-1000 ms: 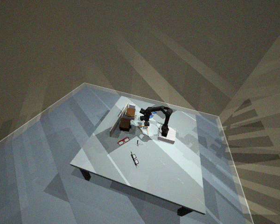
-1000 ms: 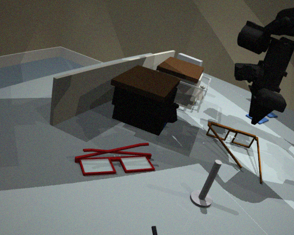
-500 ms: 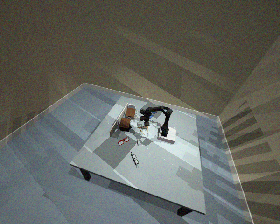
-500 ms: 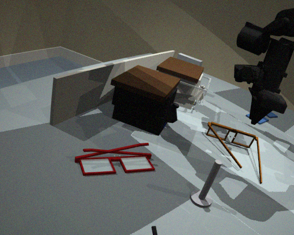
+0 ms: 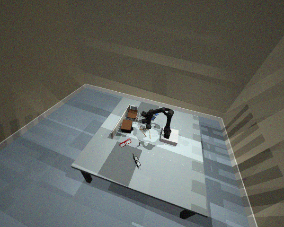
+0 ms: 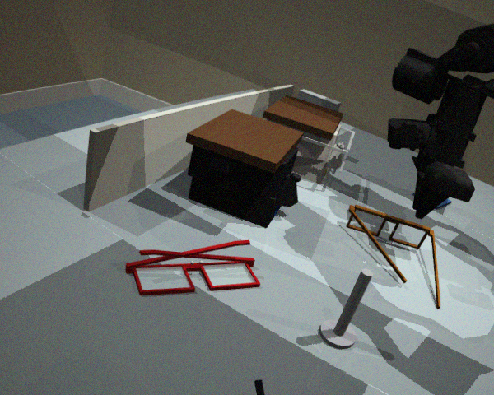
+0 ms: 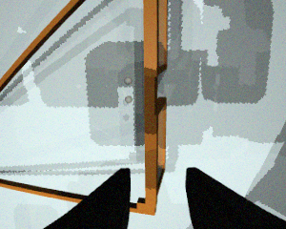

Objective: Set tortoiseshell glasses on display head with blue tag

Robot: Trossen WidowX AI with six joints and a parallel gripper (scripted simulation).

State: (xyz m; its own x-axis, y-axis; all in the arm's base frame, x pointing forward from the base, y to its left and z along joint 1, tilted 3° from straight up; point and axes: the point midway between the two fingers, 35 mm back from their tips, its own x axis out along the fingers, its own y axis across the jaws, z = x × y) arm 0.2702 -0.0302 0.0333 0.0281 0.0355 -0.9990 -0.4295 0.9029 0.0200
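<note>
The grey peg stand lies 27 cm to the left of my gripper tip, 3 cm below it and 1 cm behind it. Round my gripper tip: white wall panel 36 cm ahead, 4 cm to the left; display head 24 cm ahead, 9 cm to the right.
</note>
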